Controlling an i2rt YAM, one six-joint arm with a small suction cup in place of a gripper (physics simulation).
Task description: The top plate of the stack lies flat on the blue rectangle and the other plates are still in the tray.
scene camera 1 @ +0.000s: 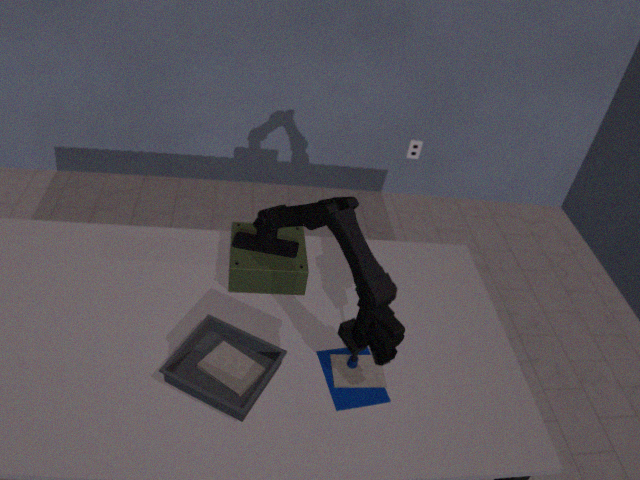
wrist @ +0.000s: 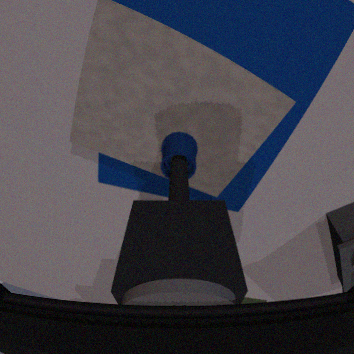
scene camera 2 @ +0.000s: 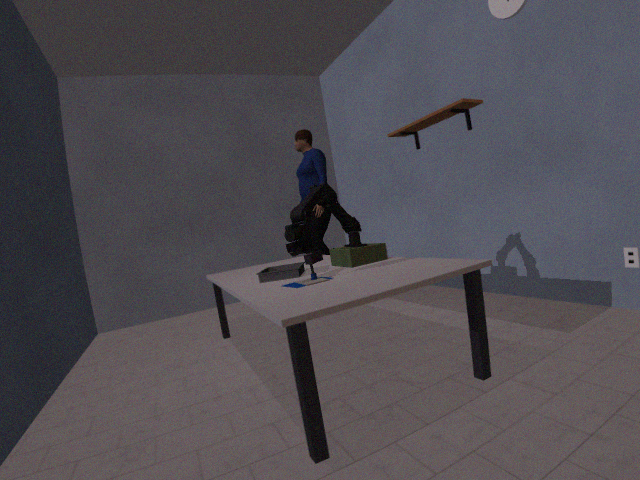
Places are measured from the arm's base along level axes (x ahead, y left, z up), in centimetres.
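Pixels of known places: hand, tool point: (scene camera 1: 351, 364) (wrist: 178, 146) (scene camera 2: 314, 279); arm's base, link origin: (scene camera 1: 265, 245) (scene camera 2: 355, 246).
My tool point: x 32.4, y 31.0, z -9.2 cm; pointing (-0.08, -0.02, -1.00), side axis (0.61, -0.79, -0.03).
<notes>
For each thing: its middle in the pictures, then the offset to it from my tool point. "*": a spot on its surface instead. Level surfaces: height alone.
- pale square plate, body centre: (wrist: 173, 118) (scene camera 1: 357, 370) (scene camera 2: 311, 281) dz +0.1, dx +1.8, dy +1.8 cm
- blue rectangle, surface spot: (wrist: 281, 42) (scene camera 1: 347, 395) * dz -0.1, dx +10.3, dy -0.4 cm
- grey tray, body centre: (scene camera 1: 224, 366) (scene camera 2: 282, 271) dz +2.3, dx +10.2, dy -33.2 cm
- table, surface height: dz -0.2 cm
A pale square plate (scene camera 1: 361, 375) (wrist: 140, 105) lies flat on the blue rectangle (scene camera 1: 356, 398) (wrist: 281, 42) (scene camera 2: 294, 285). In the wrist view one side of the plate reaches past the blue onto the table. My suction cup (scene camera 1: 352, 362) (wrist: 179, 149) (scene camera 2: 312, 277) stands over the plate near its edge, and it holds nothing. I cannot tell whether it touches the plate. The grey tray (scene camera 1: 178, 379) (scene camera 2: 280, 271) (wrist: 342, 239) lies to the left with the other pale plates (scene camera 1: 230, 366) stacked inside.
The arm's green base block (scene camera 1: 268, 270) (scene camera 2: 358, 254) stands behind the tray. A person in a blue top (scene camera 2: 310, 175) is behind the table (scene camera 2: 361, 289). The table's right edge is near the blue rectangle.
</notes>
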